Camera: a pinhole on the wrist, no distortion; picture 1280 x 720 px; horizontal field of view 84.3 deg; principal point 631.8 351.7 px. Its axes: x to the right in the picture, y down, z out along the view. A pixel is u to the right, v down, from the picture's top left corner.
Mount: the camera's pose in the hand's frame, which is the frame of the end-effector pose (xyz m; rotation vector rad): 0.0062 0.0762 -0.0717 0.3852 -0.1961 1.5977
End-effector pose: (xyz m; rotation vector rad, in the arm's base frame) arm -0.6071 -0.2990 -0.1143 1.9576 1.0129 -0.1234
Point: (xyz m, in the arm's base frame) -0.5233 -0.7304 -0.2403
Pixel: 942 687
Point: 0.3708 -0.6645 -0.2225
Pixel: outside the picture
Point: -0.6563 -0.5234 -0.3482
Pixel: 524 567
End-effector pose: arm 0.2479 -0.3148 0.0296 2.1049 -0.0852 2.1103
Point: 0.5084 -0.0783 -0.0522
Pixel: 225 580
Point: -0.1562 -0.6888 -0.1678
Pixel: behind the camera
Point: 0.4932 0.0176 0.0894
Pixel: 90 319
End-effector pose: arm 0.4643 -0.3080 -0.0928 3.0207 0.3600 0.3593
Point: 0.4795 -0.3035 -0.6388
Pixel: 746 573
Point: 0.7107 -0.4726 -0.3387
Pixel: 1147 138
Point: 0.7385 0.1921 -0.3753
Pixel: 195 74
